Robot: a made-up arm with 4 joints. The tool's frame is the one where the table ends. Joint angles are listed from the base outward.
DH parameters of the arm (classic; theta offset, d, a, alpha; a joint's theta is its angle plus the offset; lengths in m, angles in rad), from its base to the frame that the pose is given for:
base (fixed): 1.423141 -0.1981 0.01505 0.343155
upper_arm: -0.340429 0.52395 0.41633 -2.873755
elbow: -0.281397 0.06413 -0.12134 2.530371
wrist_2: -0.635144 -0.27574 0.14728 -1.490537
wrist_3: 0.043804 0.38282 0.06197 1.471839
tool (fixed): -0.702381 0.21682 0 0
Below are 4 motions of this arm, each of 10 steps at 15 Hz.
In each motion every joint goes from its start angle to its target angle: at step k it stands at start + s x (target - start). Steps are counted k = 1, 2, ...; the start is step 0. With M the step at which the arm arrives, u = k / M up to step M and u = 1 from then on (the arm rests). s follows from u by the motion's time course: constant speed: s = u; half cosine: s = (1 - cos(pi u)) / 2; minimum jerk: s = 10 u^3 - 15 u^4 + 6 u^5.
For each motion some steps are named. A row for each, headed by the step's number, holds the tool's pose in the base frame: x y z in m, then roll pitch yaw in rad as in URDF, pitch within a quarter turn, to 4 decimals.
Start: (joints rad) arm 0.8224 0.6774 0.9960 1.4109
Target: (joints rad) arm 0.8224 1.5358 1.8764 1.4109
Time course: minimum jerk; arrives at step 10
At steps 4, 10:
4: -0.5309 0.3824 0.0200 -1.7081 1.0354 0.3638
10: -0.6363 0.3043 0.1401 -2.3662 1.2680 -0.1684

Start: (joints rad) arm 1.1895 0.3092 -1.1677 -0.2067
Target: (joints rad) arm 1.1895 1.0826 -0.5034 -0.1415
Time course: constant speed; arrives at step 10
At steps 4, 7, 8, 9, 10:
4: -0.0504 0.6085 0.3573 0.1798 -0.1081 -0.3238
7: -0.0699 0.6027 0.3176 0.0550 -0.1678 -0.3027
8: -0.0765 0.6006 0.3037 0.0099 -0.1819 -0.2942
9: -0.0831 0.5983 0.2897 -0.0366 -0.1930 -0.2855
10: -0.0897 0.5959 0.2755 -0.0843 -0.2009 -0.2767

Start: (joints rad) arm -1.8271 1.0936 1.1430 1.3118
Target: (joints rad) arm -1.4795 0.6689 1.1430 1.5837
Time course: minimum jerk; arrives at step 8
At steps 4, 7, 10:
4: 0.6467 0.0285 -0.4268 -2.2162 0.4567 -2.4985
7: 0.5841 0.1852 -0.4154 -2.3722 0.5154 -2.2543
10: 0.5814 0.1898 -0.4148 -2.3769 0.5173 -2.2459

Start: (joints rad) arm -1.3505 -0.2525 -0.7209 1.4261
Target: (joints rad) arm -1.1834 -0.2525 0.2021 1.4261
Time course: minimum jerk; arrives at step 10
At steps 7, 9, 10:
7: 0.8468 0.1656 -0.2691 -1.4954 0.6828 -1.5855
9: 0.7891 0.2422 -0.2771 -1.5376 0.7021 -1.4501
10: 0.7856 0.2462 -0.2774 -1.5398 0.7033 -1.4425

